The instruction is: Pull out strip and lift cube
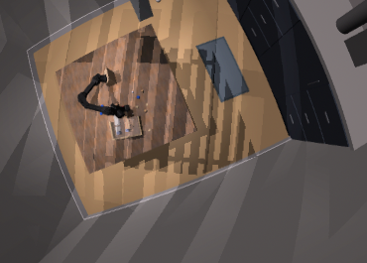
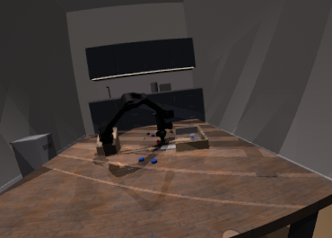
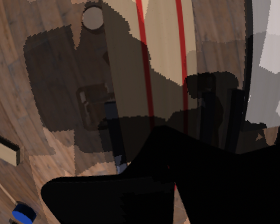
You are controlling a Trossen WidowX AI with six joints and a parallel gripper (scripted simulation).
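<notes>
Now: gripper tip 10 cm short of the tan strip and 1 cm to the left of it.
</notes>
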